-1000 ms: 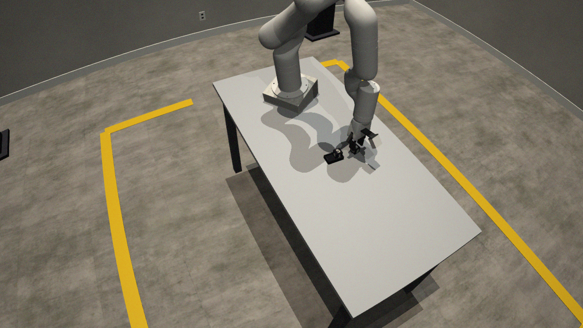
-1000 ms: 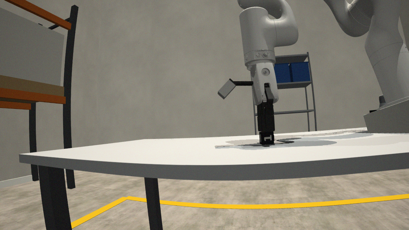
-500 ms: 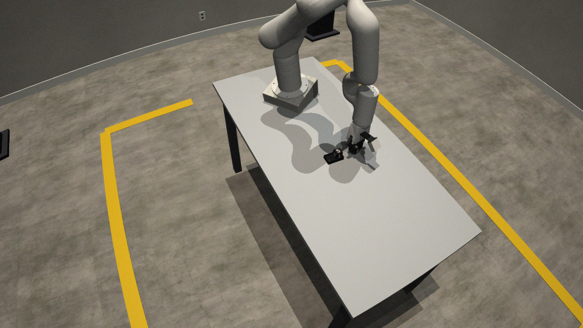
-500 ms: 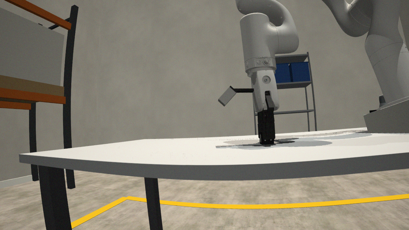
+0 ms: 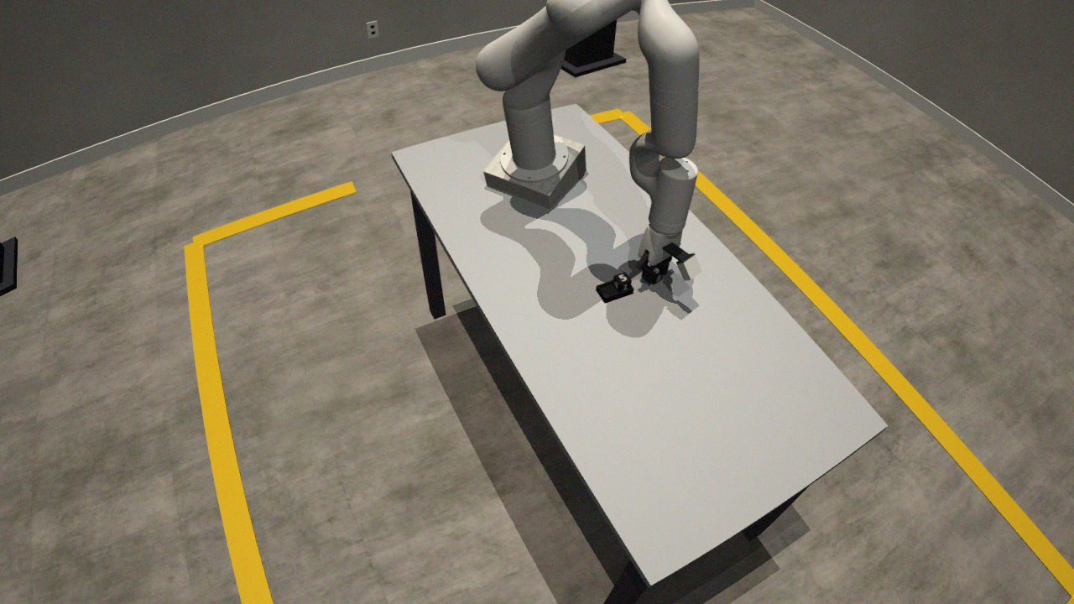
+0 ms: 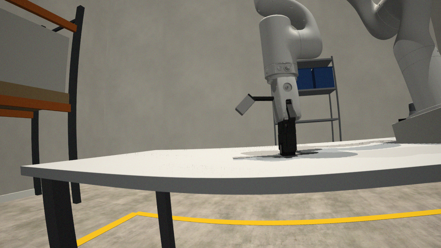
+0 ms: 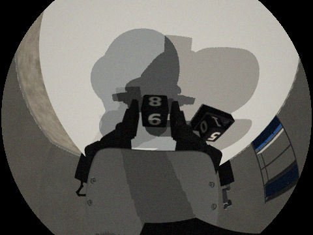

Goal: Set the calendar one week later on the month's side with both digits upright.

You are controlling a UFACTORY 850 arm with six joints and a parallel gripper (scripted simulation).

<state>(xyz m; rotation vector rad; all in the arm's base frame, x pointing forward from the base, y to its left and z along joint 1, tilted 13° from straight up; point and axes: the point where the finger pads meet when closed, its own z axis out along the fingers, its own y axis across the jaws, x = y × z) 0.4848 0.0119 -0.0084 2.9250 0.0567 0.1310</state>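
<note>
My gripper is now 10 mm above the black cube. The rest, counted from my hand: black tray (20 mm behind, 110 mm to the right, 20 mm below).
</note>
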